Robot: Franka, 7 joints.
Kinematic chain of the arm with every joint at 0, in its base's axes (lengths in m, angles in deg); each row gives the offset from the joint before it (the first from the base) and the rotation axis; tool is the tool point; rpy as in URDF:
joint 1: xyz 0 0 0.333 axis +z
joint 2: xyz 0 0 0 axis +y
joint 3: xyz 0 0 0.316 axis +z
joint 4: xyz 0.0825 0 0 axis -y
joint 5: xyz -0.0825 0 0.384 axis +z
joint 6: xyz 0 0 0 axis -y
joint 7: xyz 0.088 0 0 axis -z
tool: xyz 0 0 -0.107 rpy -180 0 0
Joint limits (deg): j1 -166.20..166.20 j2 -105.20..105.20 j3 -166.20..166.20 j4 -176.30..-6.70 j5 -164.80..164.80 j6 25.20..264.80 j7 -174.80..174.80
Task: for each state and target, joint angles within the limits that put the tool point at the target. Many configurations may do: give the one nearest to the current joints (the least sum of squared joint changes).
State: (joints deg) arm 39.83 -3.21 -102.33 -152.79 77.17 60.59 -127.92
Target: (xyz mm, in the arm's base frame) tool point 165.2 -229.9 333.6
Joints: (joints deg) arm 28.43 -7.18 -109.78 -157.88 70.41 40.69 -127.92
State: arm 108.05 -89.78 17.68 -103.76 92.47 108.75 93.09
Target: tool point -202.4 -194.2 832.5
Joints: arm 107.52 -89.26 18.74 -120.82 89.27 106.21 93.09
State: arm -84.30 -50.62 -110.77 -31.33 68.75 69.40 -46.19
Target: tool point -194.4 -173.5 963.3
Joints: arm -64.06 -5.21 -88.86 -34.01 66.57 35.73 -46.19
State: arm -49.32 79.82 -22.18 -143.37 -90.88 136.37 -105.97
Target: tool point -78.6 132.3 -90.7
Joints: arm -56.70 101.18 0.15 -145.62 -90.84 142.96 -105.97
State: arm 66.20 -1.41 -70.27 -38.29 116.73 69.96 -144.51
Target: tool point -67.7 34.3 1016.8
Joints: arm 67.21 -7.10 -63.31 -6.70 121.01 34.91 -144.51
